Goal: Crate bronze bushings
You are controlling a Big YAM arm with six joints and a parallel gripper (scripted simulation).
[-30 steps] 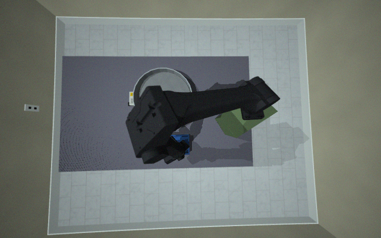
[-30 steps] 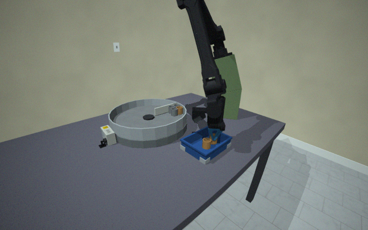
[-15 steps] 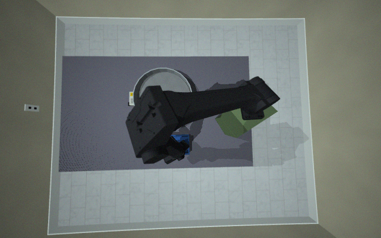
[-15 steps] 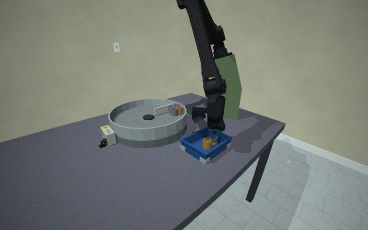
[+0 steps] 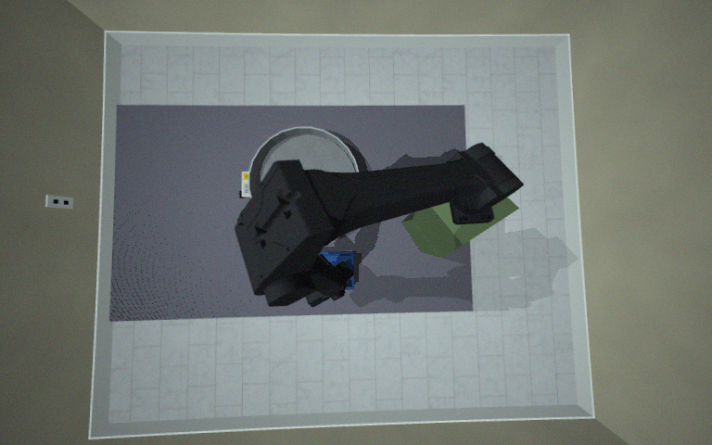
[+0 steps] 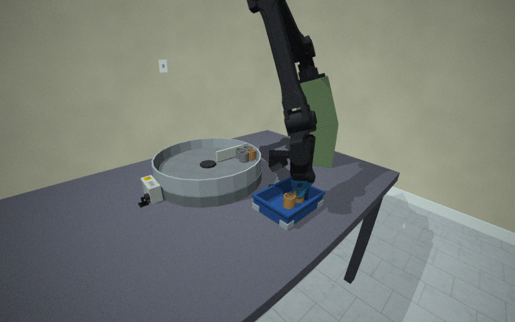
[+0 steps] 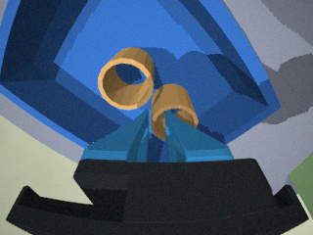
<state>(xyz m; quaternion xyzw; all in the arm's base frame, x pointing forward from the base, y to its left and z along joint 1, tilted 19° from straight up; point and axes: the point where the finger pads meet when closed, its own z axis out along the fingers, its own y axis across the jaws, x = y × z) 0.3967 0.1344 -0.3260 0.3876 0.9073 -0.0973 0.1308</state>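
My hand is 4 cm short of the blue crate, 1 cm to the left of it and 1 cm above it. Also, from my hand: grey turning table (11 cm ahead, 36 cm to the right, 1 cm above).
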